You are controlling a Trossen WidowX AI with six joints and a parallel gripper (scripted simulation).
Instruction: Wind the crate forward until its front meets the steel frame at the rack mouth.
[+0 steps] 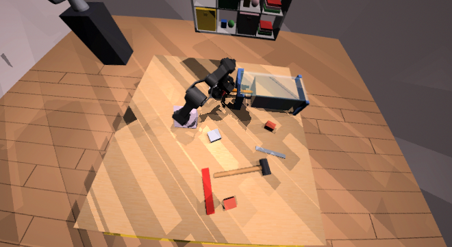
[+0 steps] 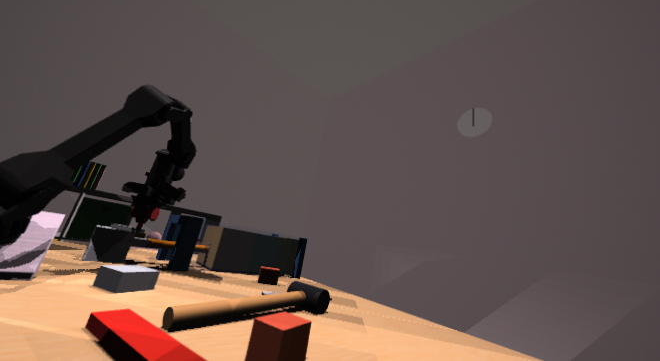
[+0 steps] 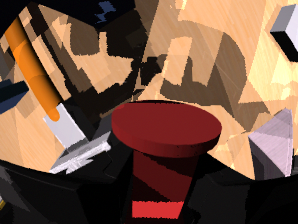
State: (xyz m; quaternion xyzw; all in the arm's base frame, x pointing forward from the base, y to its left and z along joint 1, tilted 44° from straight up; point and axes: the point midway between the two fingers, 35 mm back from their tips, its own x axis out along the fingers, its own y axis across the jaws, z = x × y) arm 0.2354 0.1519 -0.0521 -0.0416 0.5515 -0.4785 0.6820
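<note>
Right now the blue steel frame is 12 cm ahead of my gripper tip, 8 cm to the left of it and 1 cm below it. Also, from my gripper tip: red grip 2 cm above; winch 9 cm below, 8 cm to the left, 5 cm behind; winch handle 3 cm to the left, 1 cm below, 1 cm behind.
</note>
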